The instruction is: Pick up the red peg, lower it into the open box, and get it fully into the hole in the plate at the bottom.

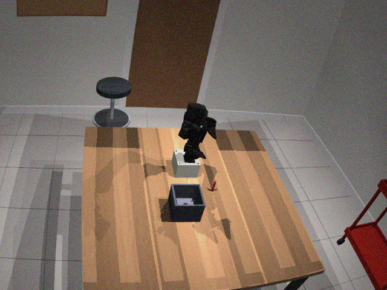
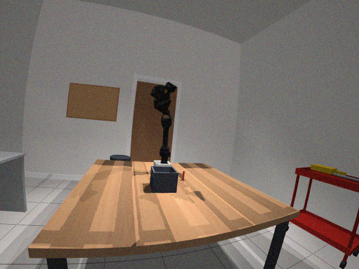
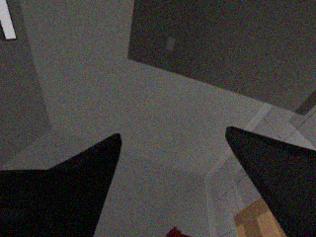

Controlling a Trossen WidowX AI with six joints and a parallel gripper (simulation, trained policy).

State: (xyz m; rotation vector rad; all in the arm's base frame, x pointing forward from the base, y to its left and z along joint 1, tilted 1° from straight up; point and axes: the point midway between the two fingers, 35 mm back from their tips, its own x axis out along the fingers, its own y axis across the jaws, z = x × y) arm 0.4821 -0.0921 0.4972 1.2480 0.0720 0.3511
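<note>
Right now the thin red peg is 57 cm below my gripper tip, 36 cm behind it and 22 cm to the left of it. From my gripper tip the other things lie so: pale plate: 56 cm below, 19 cm behind, 2 cm to the left.
</note>
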